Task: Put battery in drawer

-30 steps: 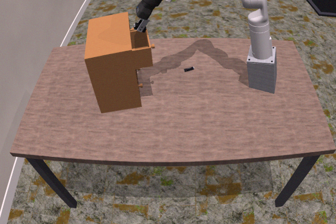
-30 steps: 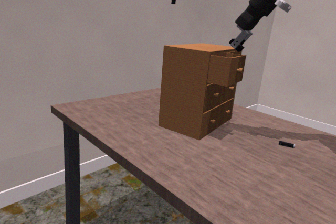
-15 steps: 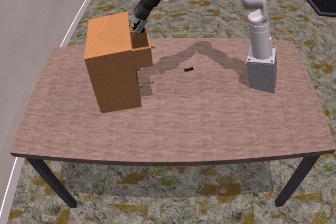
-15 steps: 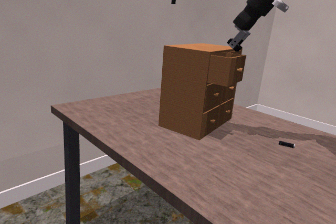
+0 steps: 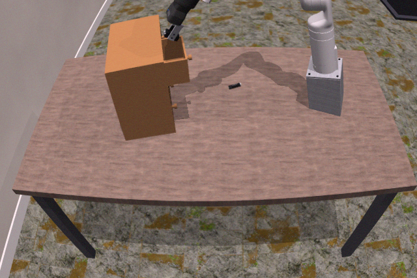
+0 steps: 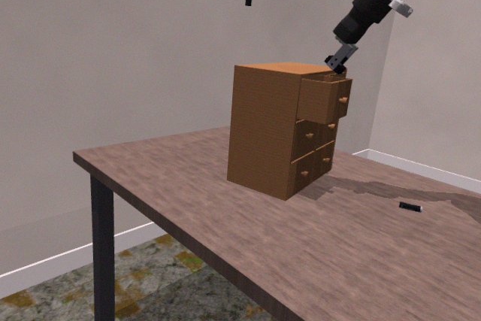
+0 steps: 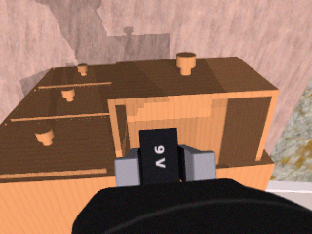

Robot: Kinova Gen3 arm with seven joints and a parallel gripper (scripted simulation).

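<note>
My hand is 10 mm short of the black nine-volt battery. The rest, counted from my hand: black cylindrical cell 330 mm below, 200 mm behind, 100 mm to the right.
</note>
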